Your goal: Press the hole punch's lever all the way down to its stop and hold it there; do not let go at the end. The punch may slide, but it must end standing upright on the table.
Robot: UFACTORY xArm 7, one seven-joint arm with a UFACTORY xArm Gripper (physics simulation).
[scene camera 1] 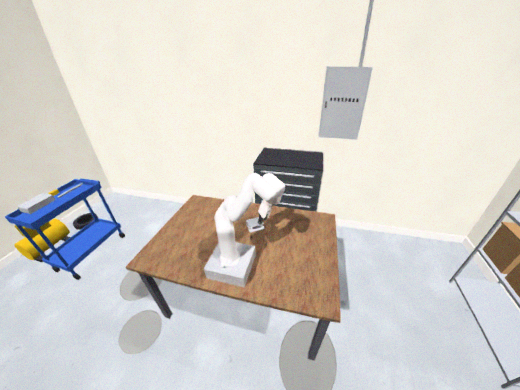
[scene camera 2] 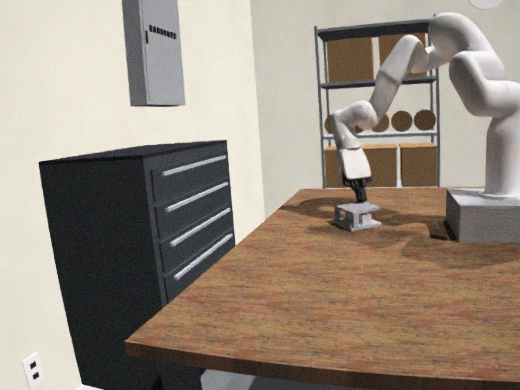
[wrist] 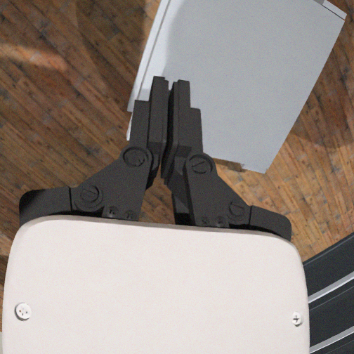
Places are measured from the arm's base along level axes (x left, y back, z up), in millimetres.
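Where they show: gripper, fingertip midpoint: (scene camera 1: 259,222) (scene camera 2: 362,201); arm's base at its link origin: (scene camera 1: 230,258) (scene camera 2: 502,196).
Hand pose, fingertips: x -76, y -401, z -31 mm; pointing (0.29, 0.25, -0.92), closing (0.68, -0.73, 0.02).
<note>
Each offset is from my fingertips to the top centre of the thing. Level surfaces: height alone.
The grey hole punch @(dx +42, dy -17, dz -4 mm) (scene camera 1: 255,225) (scene camera 2: 356,217) stands upright on the wooden table @(dz -65 mm) (scene camera 1: 300,260) (scene camera 2: 320,280) (wrist: 55,125). Its flat lever plate @(dx +39, dy -14, dz -4 mm) (scene camera 2: 357,207) (wrist: 245,75) lies about level over the base in the scene camera 2 view. My gripper (scene camera 2: 361,201) (wrist: 165,98) is shut, with nothing between the fingers, and points down at the lever. The fingertips meet the top of the lever in the scene camera 2 view. In the wrist view they lie over the plate near its left edge. Whether the lever is at its stop cannot be told for certain.
The arm's grey base block (scene camera 1: 227,272) (scene camera 2: 482,222) stands on the table beside the punch. A dark drawer cabinet (scene camera 1: 290,159) (scene camera 2: 100,225) (wrist: 327,270) stands beyond the table edge. A blue cart (scene camera 1: 62,203) and a shelf rack (scene camera 2: 380,32) stand farther away.
</note>
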